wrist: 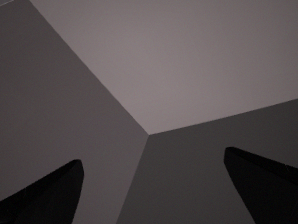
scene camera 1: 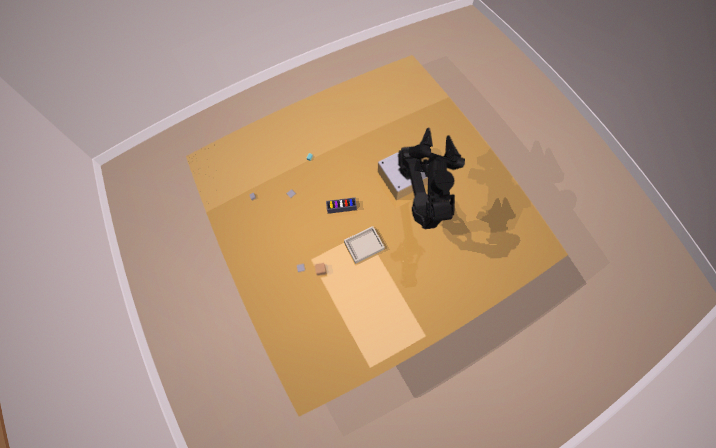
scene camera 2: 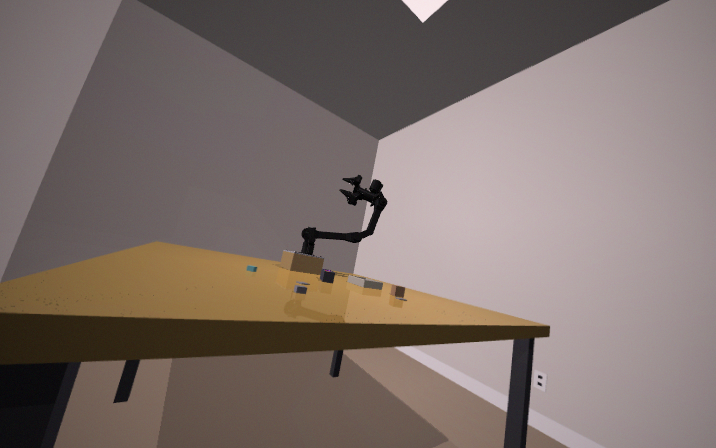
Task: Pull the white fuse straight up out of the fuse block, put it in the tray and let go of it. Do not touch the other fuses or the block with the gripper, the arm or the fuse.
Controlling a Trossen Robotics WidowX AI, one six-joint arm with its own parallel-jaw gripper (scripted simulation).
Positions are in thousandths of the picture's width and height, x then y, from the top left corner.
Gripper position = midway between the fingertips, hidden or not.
Note:
The gripper (scene camera 1: 612,294) is open, holding nothing. Also in view: a shallow grey tray (scene camera 1: 513,544).
The gripper shows as well in the wrist view (wrist: 518,725).

